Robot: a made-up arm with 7 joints.
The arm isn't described. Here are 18 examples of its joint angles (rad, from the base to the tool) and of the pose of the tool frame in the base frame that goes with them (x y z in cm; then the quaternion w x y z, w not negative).
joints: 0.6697 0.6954 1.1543 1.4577 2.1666 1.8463 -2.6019
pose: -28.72 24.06 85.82 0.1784 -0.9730 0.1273 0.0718
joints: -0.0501 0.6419 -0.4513 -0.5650 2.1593 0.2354 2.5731
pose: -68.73 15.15 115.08 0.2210 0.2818 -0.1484 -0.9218
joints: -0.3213 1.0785 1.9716 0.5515 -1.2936 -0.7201 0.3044
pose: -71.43 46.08 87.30 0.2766 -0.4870 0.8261 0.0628
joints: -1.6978 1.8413 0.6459 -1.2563 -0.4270 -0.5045 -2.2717
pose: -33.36 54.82 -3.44 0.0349 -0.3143 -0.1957 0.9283
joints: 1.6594 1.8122 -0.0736 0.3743 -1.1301 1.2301 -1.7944
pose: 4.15 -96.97 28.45 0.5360 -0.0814 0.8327 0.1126
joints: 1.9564 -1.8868 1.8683 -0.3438 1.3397 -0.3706 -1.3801
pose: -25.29 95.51 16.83 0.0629 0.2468 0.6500 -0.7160
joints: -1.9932 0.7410 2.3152 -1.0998 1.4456 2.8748 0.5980
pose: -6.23 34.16 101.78 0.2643 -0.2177 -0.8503 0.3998
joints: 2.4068 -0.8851 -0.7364 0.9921 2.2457 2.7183 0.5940
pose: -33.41 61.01 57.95 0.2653 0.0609 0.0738 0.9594
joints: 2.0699 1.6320 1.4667 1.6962 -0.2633 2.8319 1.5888
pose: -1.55 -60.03 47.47 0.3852 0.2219 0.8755 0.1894
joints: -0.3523 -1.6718 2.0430 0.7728 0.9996 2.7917 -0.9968
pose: 74.67 -3.65 45.35 0.4157 0.3240 0.3504 0.7742
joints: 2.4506 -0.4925 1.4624 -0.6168 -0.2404 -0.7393 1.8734
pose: -22.86 52.14 125.25 0.9342 -0.0119 -0.2453 -0.2586
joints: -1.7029 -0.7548 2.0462 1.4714 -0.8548 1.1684 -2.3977
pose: 35.21 -36.39 113.79 0.3361 0.4536 -0.5888 0.5784
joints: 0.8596 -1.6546 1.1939 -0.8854 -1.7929 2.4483 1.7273
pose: 59.54 32.35 61.17 0.4308 -0.6385 0.0352 0.6367
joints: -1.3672 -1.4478 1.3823 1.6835 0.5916 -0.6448 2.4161
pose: 59.13 -21.57 38.04 0.5379 -0.7589 -0.0502 -0.3636
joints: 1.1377 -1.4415 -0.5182 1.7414 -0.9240 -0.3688 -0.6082
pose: 56.77 29.40 -0.11 0.7698 -0.3642 -0.3448 0.3949
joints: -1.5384 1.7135 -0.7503 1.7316 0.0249 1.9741 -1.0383
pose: -40.77 52.46 67.37 0.4150 0.3473 0.4490 -0.7111
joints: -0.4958 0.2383 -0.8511 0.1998 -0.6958 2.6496 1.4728
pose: -12.68 5.13 121.57 0.3027 -0.7746 0.4325 -0.3482
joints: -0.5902 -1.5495 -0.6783 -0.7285 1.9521 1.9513 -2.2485
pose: 72.73 -47.25 55.58 0.2955 -0.3318 0.8728 -0.2022
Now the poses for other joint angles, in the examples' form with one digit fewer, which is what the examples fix.
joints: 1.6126 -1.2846 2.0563 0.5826 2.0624 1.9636 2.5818
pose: -31.0 65.1 76.0 0.249 0.796 0.256 -0.489
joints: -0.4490 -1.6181 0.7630 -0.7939 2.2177 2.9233 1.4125
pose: 62.4 -40.7 52.9 0.441 0.191 -0.852 -0.207
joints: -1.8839 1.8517 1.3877 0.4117 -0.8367 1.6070 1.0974
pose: 30.2 79.9 11.1 0.133 0.836 -0.474 0.242
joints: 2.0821 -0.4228 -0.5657 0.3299 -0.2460 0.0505 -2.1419
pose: -10.0 57.6 131.2 0.204 0.717 -0.111 0.658
